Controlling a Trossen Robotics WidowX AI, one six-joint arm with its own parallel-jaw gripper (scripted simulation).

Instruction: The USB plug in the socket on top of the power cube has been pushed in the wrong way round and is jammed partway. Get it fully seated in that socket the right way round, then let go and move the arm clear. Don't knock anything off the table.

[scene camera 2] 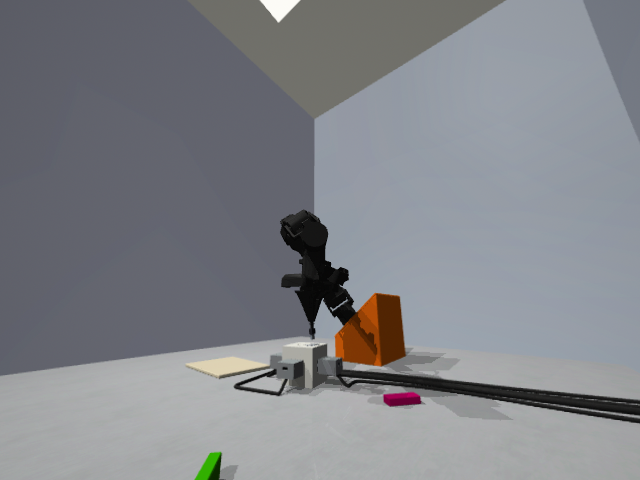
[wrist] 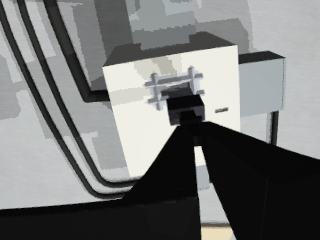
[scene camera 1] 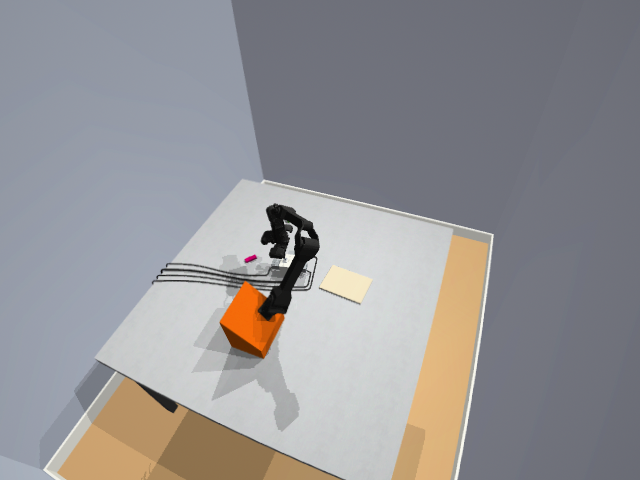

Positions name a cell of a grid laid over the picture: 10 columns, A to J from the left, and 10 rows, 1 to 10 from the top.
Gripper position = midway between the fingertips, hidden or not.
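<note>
Scene camera 1 shows a beige pad (scene camera 1: F6). In scene camera 2 the pad (scene camera 2: D8) appears again, together with my gripper (scene camera 2: E7). The wrist view gives my gripper (wrist: G6) holding a black USB plug (wrist: F5), as well as a white power cube (wrist: E6) and a grey socket frame (wrist: E4).
</note>
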